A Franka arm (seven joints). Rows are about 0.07 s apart.
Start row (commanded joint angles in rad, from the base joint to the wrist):
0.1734 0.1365 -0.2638 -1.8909 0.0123 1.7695 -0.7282
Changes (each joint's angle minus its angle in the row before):
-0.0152 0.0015 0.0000 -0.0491 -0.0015 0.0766 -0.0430
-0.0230 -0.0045 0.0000 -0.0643 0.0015 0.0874 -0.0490
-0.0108 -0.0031 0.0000 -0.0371 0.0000 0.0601 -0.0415
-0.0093 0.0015 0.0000 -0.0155 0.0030 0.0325 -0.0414
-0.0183 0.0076 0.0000 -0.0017 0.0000 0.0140 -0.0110
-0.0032 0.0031 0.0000 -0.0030 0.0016 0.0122 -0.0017
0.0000 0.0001 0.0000 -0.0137 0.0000 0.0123 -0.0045
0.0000 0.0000 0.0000 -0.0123 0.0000 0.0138 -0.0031
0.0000 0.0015 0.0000 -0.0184 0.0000 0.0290 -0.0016
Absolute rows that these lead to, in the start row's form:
0.1582 0.1380 -0.2638 -1.9400 0.0108 1.8461 -0.7712
0.1352 0.1335 -0.2638 -2.0043 0.0123 1.9335 -0.8202
0.1244 0.1304 -0.2638 -2.0414 0.0123 1.9936 -0.8617
0.1151 0.1319 -0.2638 -2.0569 0.0153 2.0261 -0.9031
0.0968 0.1395 -0.2638 -2.0586 0.0153 2.0401 -0.9141
0.0936 0.1426 -0.2638 -2.0616 0.0169 2.0523 -0.9158
0.0936 0.1427 -0.2638 -2.0753 0.0169 2.0646 -0.9203
0.0936 0.1427 -0.2638 -2.0876 0.0169 2.0784 -0.9234
0.0936 0.1442 -0.2638 -2.1060 0.0169 2.1074 -0.9250

